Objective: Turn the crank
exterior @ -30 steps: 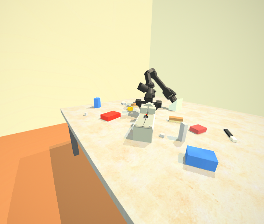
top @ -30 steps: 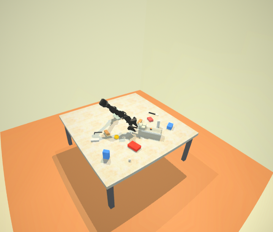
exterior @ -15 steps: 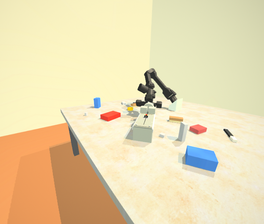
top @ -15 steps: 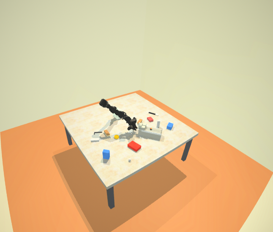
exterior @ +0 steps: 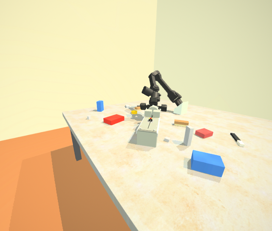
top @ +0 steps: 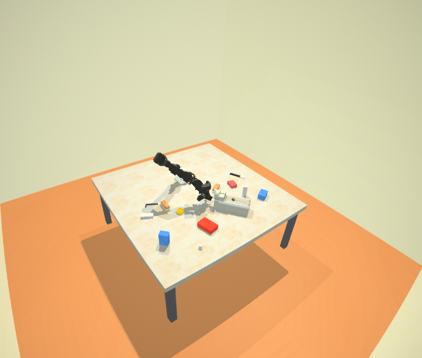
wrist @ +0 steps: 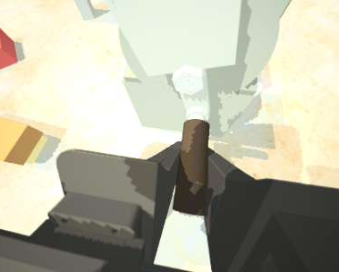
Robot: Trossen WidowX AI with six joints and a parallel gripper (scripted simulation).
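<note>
The crank is 40 mm above my gripper tip. Also, from my gripper tip: brown crank handle (10 mm behind, 10 mm to the right, 20 mm above); red pointer (120 mm ahead, 110 mm to the left, 50 mm above); yellow disc (40 mm behind, 250 mm to the right, 30 mm below).
</note>
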